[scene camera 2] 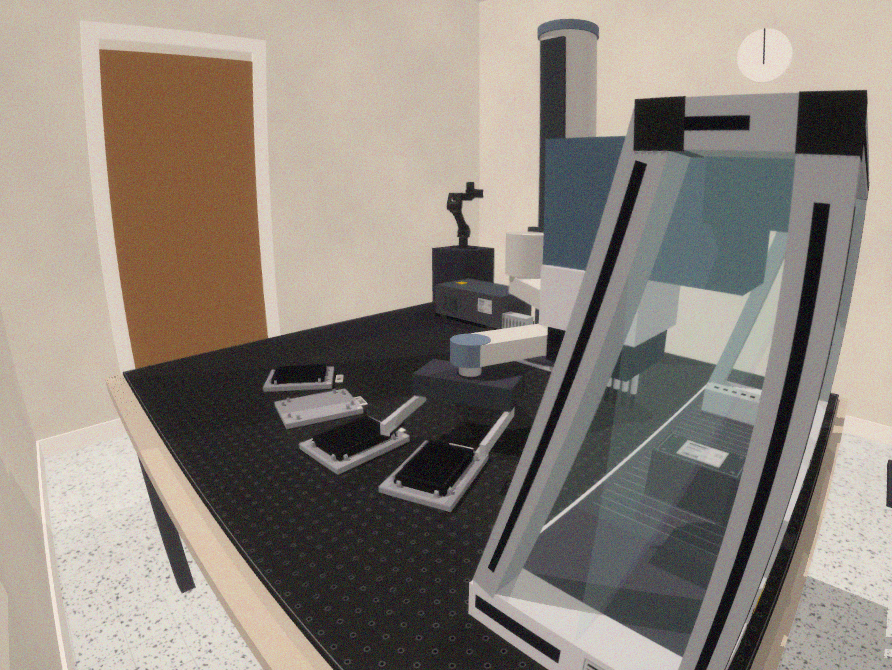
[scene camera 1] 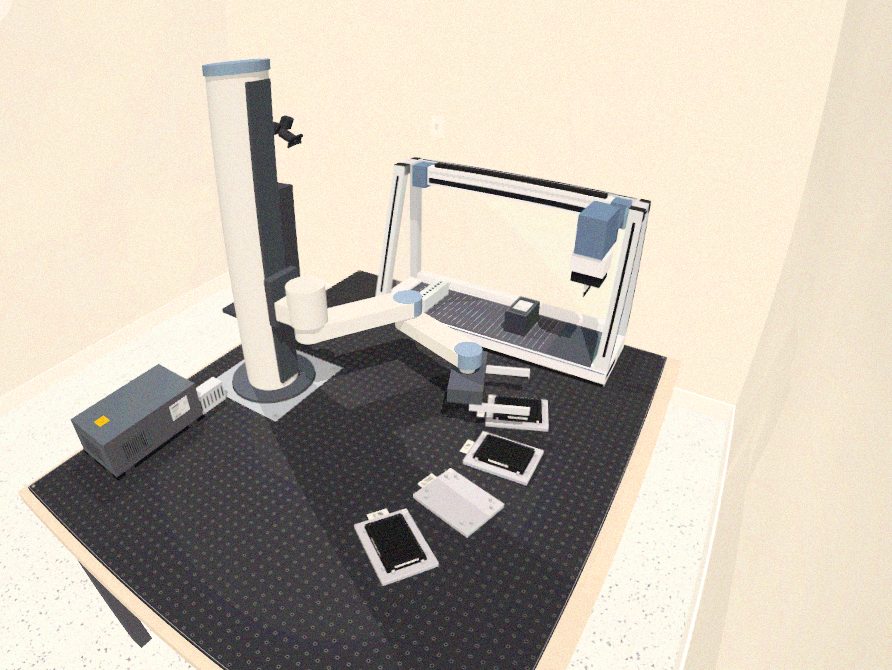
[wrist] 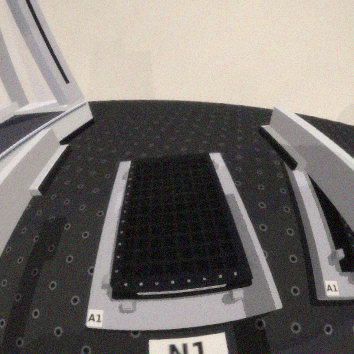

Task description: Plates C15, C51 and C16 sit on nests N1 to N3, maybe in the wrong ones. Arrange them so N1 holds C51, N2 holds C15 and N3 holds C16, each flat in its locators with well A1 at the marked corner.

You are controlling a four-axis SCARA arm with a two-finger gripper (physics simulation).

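Where they show: gripper, fingertip midpoint: [scene camera 2: 430, 440] [scene camera 1: 529, 391] [wrist: 162, 124]; arm's base at its link origin: [scene camera 1: 274, 380].
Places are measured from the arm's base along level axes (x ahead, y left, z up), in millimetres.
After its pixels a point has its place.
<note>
My gripper [scene camera 1: 530, 391] {y 224, x 698, z 92 mm} [scene camera 2: 430, 442] {y 224, x 698, z 92 mm} [wrist: 162, 124] {y 224, x 698, z 92 mm} is open and empty, its fingers at the height above nest N1. Nest N1 [scene camera 1: 545, 415] {y 233, x 748, z 25 mm} [scene camera 2: 436, 499] {y 274, x 733, z 25 mm} [wrist: 175, 318] {y 190, x 604, z 25 mm} holds a black plate [scene camera 1: 515, 401] {y 232, x 660, z 39 mm} [scene camera 2: 434, 465] {y 219, x 685, z 39 mm} [wrist: 177, 225] {y 205, x 659, z 36 mm}, which looks flat; its label is unreadable. The A1 mark shows at the nest's near left corner in the wrist view. Beside it, nest N2 [scene camera 1: 530, 472] {y 17, x 795, z 24 mm} [scene camera 2: 367, 462] [wrist: 322, 250] {y 92, x 666, z 25 mm} holds another black plate [scene camera 1: 506, 452] {y 39, x 721, z 38 mm} [scene camera 2: 349, 436] {y 41, x 727, z 36 mm}, partly hidden by a finger in the wrist view. A third black plate [scene camera 1: 395, 540] {y -318, x 639, z 39 mm} [scene camera 2: 300, 373] {y -306, x 639, z 36 mm} lies on the end nest [scene camera 1: 407, 573] {y -367, x 698, z 25 mm} [scene camera 2: 288, 387] {y -279, x 688, z 22 mm}.
An empty nest [scene camera 1: 458, 501] {y -146, x 692, z 25 mm} [scene camera 2: 320, 407] {y -125, x 690, z 25 mm} stands between N2 and the end nest. A gantry machine with a white frame [scene camera 1: 515, 353] {y 450, x 566, z 37 mm} [scene camera 2: 829, 165] {y 692, x 850, z 477 mm} stands close beyond N1. A grey box [scene camera 1: 140, 418] {y -429, x -40, z 128 mm} [scene camera 2: 472, 301] {y -370, x -35, z 94 mm} stands beside the arm's column [scene camera 1: 237, 216] {y -68, x 32, z 533 mm} [scene camera 2: 580, 86] {y 62, x 42, z 726 mm}.
</note>
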